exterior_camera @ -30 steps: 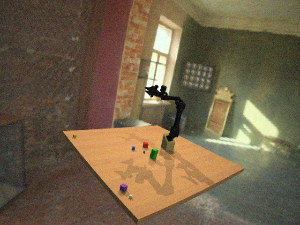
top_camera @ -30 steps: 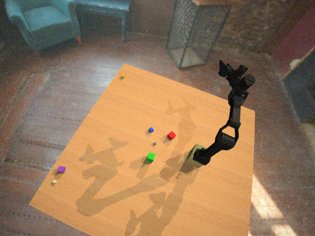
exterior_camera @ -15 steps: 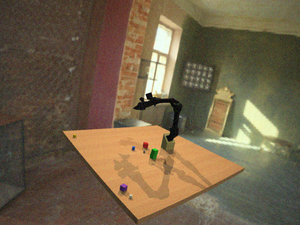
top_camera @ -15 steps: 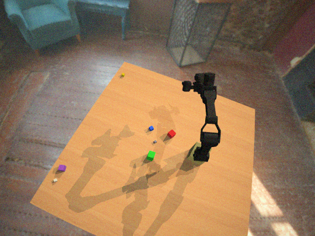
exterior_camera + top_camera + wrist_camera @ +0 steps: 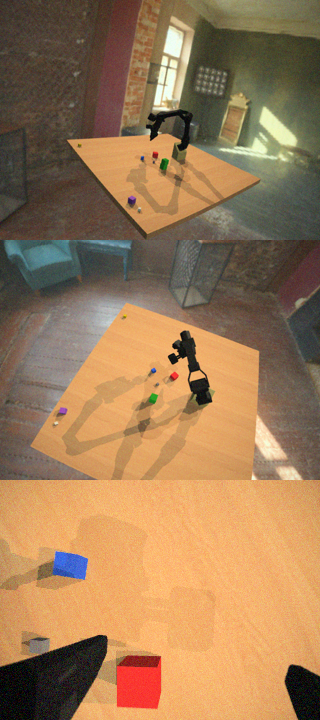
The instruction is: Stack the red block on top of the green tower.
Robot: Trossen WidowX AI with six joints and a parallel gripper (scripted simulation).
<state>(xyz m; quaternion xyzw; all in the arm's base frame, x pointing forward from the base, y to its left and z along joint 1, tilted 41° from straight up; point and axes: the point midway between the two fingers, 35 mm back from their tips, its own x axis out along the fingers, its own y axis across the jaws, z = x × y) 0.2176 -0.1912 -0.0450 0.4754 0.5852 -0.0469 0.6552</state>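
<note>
The red block is 13 cm below my gripper tip, 8 cm to the left of it and 3 cm behind it. Round my gripper tip: yellow cube 53 cm ahead, 33 cm to the right, 14 cm below; blue cube 13 cm below, 13 cm ahead, 8 cm to the left; green block 29 cm to the left, 8 cm below, 6 cm ahead.
</note>
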